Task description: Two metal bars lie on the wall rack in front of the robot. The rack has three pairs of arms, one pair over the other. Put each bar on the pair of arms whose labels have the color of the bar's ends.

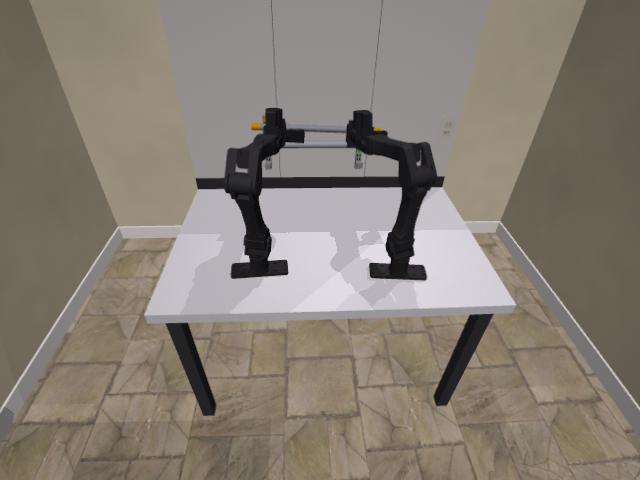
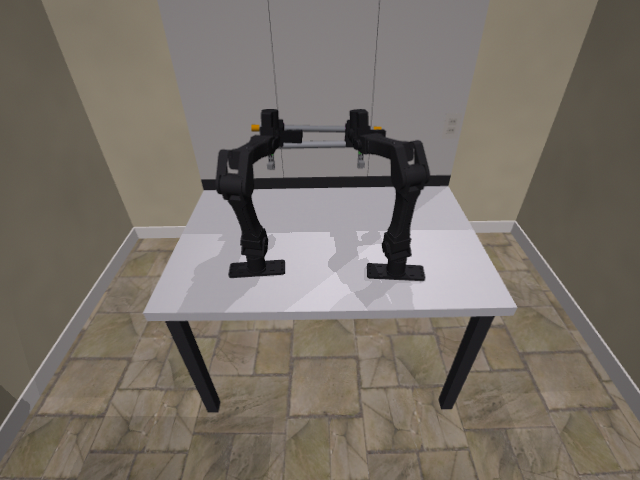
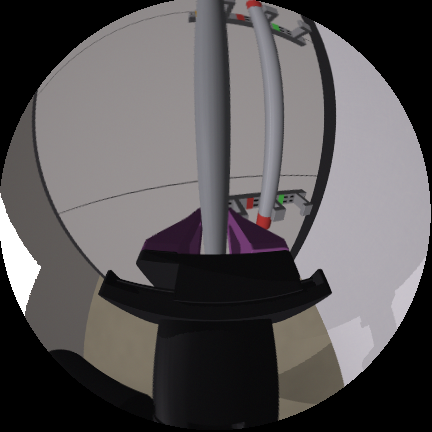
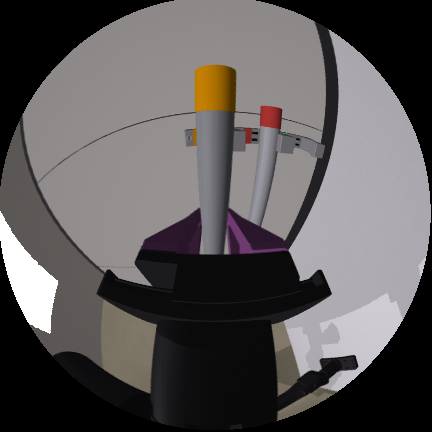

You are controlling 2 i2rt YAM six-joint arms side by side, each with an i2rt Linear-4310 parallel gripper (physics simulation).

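Frame: origin at the left arm's base, x left, y down, z back, level; centimetres.
Where they show: left gripper, fingertip midpoint: (image 3: 214,212); right gripper, fingertip midpoint: (image 1: 350,129) (image 2: 350,129) (image 4: 213,212); left arm's base, link origin: (image 1: 259,270) (image 2: 257,269); right arm's base, link origin: (image 1: 397,272) (image 2: 395,272).
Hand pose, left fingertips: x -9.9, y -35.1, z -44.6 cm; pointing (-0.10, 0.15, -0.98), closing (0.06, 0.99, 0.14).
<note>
Things, the pixels of their top centre, and the offset from my left fingertips. "spot": a spot on its surface instead.
- grey bar with orange ends, top centre: (image 3: 179,46) (image 4: 200,278) (image 1: 317,122) (image 2: 316,123) dz +1.9, dx -15.4, dy -1.8 cm
- grey bar with red ends, top centre: (image 3: 264,87) (image 4: 245,233) (image 1: 314,141) (image 2: 316,141) dz -6.8, dx -15.6, dy +9.4 cm
- grey wall panel, surface spot: (image 2: 325,62) (image 1: 326,62) spot: dz -10.6, dx -20.3, dy -21.4 cm
- black strip, surface spot: (image 2: 323,181) (image 1: 320,181) spot: dz -10.7, dx -19.0, dy +31.5 cm
A grey bar with orange ends (image 1: 316,128) (image 2: 315,128) (image 3: 212,100) (image 4: 215,160) is level in front of the rack's upper part. My left gripper (image 3: 214,212) and right gripper (image 4: 214,235) are both shut on it, near opposite ends. A grey bar with red ends (image 1: 323,145) (image 2: 315,145) (image 3: 273,110) (image 4: 266,155) lies lower, on the middle pair of arms, beside the red labels (image 3: 249,202) (image 4: 248,135). The wall rack (image 3: 303,206) (image 4: 240,141) also has orange labels at the top and green labels below. Whether the orange-ended bar touches the top arms is hidden.
A white table (image 1: 320,312) (image 2: 320,313) carries both arm bases. The grey wall panel (image 1: 325,62) (image 2: 325,62) stands behind the rack. A black strip (image 1: 320,181) (image 2: 320,181) runs along the panel's bottom, behind the table's back edge.
</note>
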